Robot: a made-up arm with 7 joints.
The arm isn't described. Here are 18 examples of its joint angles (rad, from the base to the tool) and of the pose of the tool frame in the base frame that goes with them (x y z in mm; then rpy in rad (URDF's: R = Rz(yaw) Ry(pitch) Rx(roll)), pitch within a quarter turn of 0, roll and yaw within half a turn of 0).
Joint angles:
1: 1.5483 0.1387 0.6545 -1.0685 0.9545 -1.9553 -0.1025
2: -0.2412 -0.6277 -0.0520 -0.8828 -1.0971 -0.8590 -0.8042
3: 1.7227 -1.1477 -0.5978 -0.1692 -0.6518 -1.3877 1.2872
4: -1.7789 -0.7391 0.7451 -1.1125 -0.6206 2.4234 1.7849
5: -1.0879 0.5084 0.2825 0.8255 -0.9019 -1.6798 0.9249
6: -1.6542 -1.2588 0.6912 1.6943 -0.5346 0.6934 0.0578
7: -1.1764 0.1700 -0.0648 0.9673 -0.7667 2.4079 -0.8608
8: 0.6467 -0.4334 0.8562 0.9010 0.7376 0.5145 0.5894
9: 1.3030 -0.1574 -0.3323 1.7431 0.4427 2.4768 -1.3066
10: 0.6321 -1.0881 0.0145 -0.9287 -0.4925 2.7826 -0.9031
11: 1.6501 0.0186 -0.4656 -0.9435 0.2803 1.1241 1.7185
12: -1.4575 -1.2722 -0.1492 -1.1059 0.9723 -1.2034 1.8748
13: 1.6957 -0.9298 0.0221 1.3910 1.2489 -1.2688 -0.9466
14: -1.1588 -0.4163 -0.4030 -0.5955 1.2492 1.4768 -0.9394
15: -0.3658 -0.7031 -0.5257 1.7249 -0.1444 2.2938 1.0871
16: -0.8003 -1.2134 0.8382 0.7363 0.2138 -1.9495 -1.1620
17: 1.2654 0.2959 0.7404 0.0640 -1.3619 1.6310 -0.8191
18: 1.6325 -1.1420 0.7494 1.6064 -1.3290 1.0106 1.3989
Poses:
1: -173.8 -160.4 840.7 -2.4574 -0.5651 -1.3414
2: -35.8 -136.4 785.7 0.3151 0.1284 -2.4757
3: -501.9 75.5 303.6 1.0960 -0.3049 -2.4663
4: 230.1 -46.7 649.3 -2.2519 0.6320 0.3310
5: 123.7 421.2 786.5 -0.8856 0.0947 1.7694
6: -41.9 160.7 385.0 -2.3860 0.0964 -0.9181
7: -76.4 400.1 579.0 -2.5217 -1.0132 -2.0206
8: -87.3 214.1 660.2 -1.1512 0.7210 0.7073
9: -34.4 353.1 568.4 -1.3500 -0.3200 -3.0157
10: -402.4 67.4 594.6 1.1585 0.9543 1.2674
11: -178.9 69.6 576.8 -0.9281 0.2881 2.4495
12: 19.9 -105.0 898.8 -1.4580 0.0053 1.2993
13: -285.1 243.7 788.1 2.7737 -0.6207 -2.8539
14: 16.7 -23.4 612.9 -1.6582 1.2062 -1.4633
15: 76.4 279.7 433.5 -0.9822 0.9842 -2.9265
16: 126.3 328.2 721.7 1.3645 -1.0455 -1.1490
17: -323.1 222.9 510.5 -0.3657 0.5121 -1.3645
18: -80.6 106.3 620.2 1.4309 -0.8266 -1.9098
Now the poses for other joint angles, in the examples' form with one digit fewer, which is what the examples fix.
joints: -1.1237 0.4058 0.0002 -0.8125 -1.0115 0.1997 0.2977
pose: 132 -17 473 -2.484 1.120 -3.056
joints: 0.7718 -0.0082 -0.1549 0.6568 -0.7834 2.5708 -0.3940
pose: -153 406 623 -2.125 1.280 2.969
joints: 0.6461 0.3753 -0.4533 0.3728 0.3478 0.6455 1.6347
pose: 13 182 676 0.171 0.543 1.640
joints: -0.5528 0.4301 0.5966 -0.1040 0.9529 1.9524 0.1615
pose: 126 -8 562 1.430 0.414 -2.804
